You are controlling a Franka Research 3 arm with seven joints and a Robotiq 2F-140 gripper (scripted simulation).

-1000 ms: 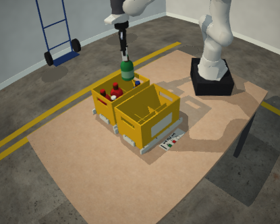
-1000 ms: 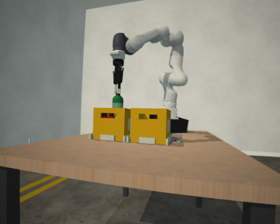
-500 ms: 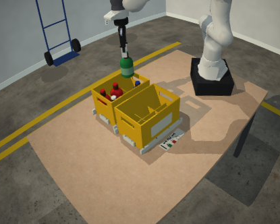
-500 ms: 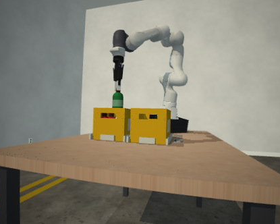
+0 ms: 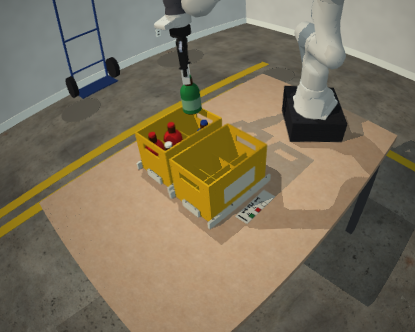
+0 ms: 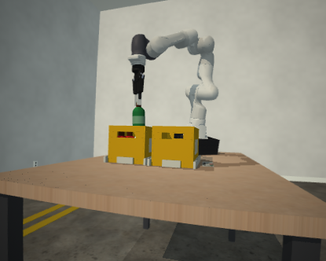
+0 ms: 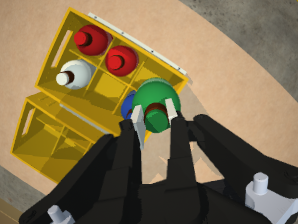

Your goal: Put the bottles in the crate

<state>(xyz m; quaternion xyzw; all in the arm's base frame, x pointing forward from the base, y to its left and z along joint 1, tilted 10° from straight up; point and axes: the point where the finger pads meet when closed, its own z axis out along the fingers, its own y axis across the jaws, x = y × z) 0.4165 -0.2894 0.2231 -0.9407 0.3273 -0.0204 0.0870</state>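
Now: the green bottle 80 mm below my hand and 10 mm behind it. From my hand the other things lie so: red-label bottle (250 mm below, 100 mm ahead, 10 mm to the left); then white-capped bottle (250 mm below, 170 mm ahead, 110 mm to the left); then blue-label bottle (250 mm below, 80 mm to the left).
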